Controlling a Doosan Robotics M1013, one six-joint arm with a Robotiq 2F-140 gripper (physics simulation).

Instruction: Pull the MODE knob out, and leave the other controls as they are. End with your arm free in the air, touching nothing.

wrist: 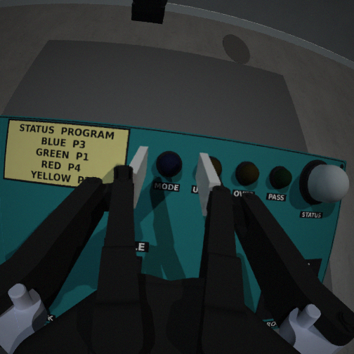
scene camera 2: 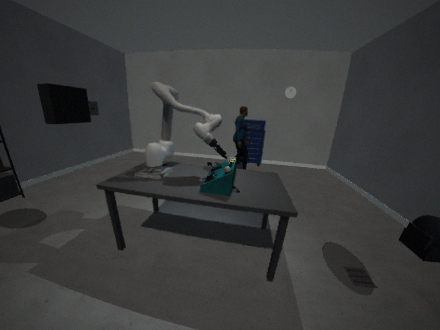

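Where they show: gripper, between the fingertips: [scene camera 2: 229, 160]; arm's base, origin of its link: [scene camera 2: 155, 170].
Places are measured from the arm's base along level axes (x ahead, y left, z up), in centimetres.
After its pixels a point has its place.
Observation:
The MODE knob [wrist: 169, 164] is a round dark blue knob near the top edge of the teal control panel [scene camera 2: 218, 186] @[x 64.6, y -41.2, z 3.9 cm] [wrist: 60, 210], right of the yellow label. Its MODE label shows below it. My gripper [scene camera 2: 226, 158] @[x 74.7, y -15.6, z 17.9 cm] [wrist: 172, 162] is open, with nothing held. In the wrist view its two pale fingertips appear to the left and right of the MODE knob, with a gap on each side. The right fingertip partly covers the neighbouring amber knob [wrist: 215, 166]. I cannot tell how deep the fingertips reach, or whether they touch anything.
Right of the amber knob are the OVER knob [wrist: 247, 173], the green PASS knob [wrist: 280, 177] and the white STATUS dome [wrist: 328, 183]. The yellow status label [wrist: 65, 150] is at left. The panel stands on a dark table [scene camera 2: 260, 192] @[x 100.0, y -36.1, z -2.9 cm]. A person [scene camera 2: 240, 132] stands behind near a blue cabinet [scene camera 2: 256, 142].

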